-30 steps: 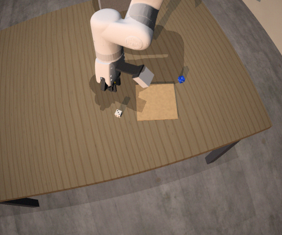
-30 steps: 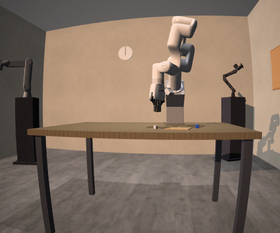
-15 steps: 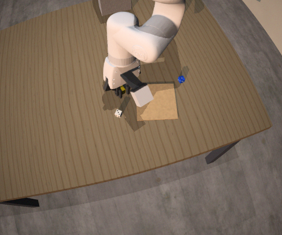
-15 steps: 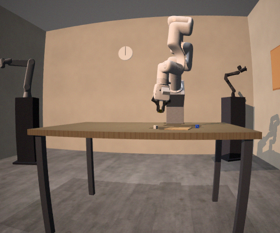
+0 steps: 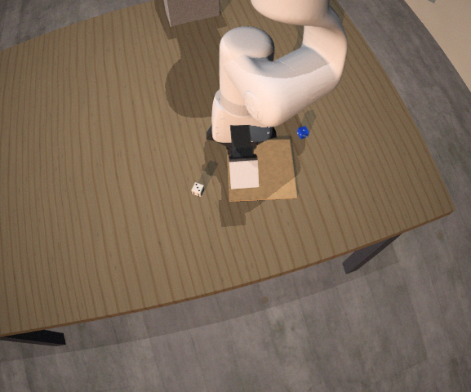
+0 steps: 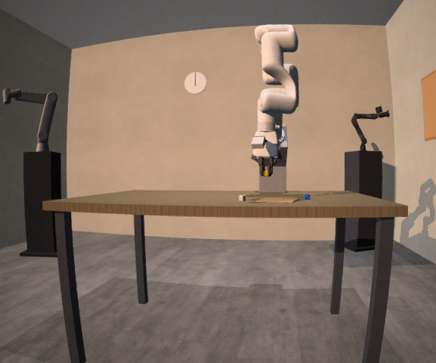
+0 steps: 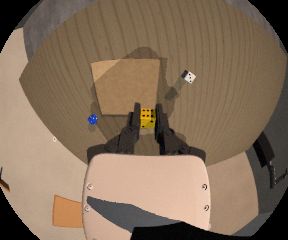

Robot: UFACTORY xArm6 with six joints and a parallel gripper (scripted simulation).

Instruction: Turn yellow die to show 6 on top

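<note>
My hand is 1 cm short of the tan mat, 5 cm to the right of it and 11 cm above it. Round my hand: white die: 2 cm behind, 9 cm to the right, 11 cm below; then yellow die: 1 cm behind, 1 cm below; then blue die: 18 cm to the left, 11 cm below.
</note>
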